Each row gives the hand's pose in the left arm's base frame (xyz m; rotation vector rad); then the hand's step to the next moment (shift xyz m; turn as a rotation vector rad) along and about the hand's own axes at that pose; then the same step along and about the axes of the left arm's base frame.
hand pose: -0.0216 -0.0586 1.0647 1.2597 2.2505 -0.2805
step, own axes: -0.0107 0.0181 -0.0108 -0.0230 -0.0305 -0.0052
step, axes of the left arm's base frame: 0.0158 0.0066 0.0163 -0.0178 -0.0310 0.0145
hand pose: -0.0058 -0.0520 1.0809 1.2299 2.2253 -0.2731
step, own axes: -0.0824 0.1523 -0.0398 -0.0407 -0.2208 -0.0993
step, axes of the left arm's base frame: 0.1443 0.0434 0.0941 -0.2041 -0.1081 0.0832
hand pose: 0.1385 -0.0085 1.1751 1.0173 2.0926 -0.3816
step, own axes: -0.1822 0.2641 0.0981 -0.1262 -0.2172 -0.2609
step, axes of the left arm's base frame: 0.3238 0.0160 0.0864 -0.2500 -0.0631 0.2544
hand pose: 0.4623 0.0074 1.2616 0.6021 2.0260 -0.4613
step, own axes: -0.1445 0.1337 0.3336 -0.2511 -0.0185 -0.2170
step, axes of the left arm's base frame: 0.3695 -0.1059 -0.0478 -0.0494 0.0451 0.3256
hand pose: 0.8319 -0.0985 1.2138 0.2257 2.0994 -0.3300
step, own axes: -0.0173 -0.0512 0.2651 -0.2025 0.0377 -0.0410
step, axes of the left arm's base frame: 0.2073 -0.1344 -0.1104 0.0831 0.0430 0.1880
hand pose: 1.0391 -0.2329 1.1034 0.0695 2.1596 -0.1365
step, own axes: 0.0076 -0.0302 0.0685 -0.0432 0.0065 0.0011
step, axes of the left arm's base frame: 0.0491 -0.0385 -0.0421 0.0257 0.0064 0.0348
